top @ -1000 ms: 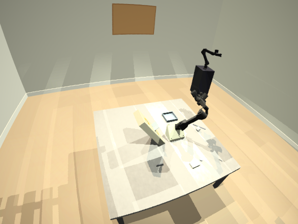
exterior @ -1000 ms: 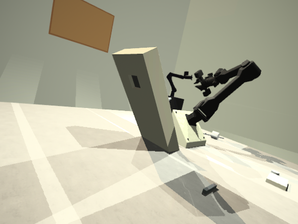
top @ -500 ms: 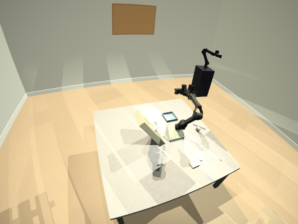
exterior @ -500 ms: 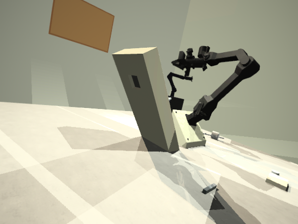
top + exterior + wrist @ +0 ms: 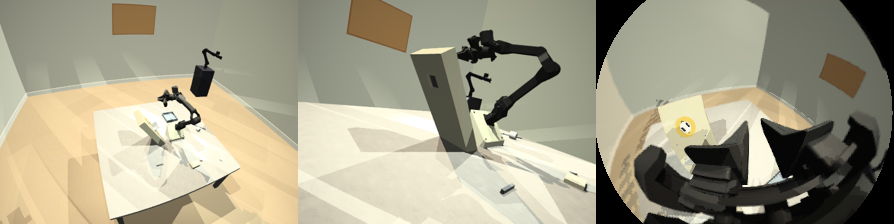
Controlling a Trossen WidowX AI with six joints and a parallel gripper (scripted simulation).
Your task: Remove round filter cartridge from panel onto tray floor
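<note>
Right now my gripper tip is 18 cm to the right of the round filter cartridge, 15 cm short of it and 13 cm above it. Also, from my gripper tip: dark block: 48 cm to the left, 39 cm below, 6 cm ahead; then flat cream pad: 56 cm to the left, 38 cm below, 26 cm behind; then square grey-rimmed tray: 38 cm below, 25 cm behind, 15 cm to the right.
</note>
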